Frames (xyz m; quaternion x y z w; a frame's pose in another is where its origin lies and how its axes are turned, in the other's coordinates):
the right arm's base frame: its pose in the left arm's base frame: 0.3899 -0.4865 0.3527 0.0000 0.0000 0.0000 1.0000
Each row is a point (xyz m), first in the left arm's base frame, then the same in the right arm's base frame.
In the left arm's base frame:
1: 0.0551 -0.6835 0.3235
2: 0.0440 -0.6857 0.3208
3: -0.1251 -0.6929 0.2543
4: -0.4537 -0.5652 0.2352
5: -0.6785 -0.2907 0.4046
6: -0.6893 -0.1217 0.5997
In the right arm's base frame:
1: -0.3348 -0.1970 -0.0292
2: -0.3459 -0.1992 -0.0319
3: -0.5150 -0.2064 -0.0984
4: -0.8436 -0.0787 -0.1175
5: -1.0684 0.1958 0.0519
6: -1.0792 0.3648 0.2470

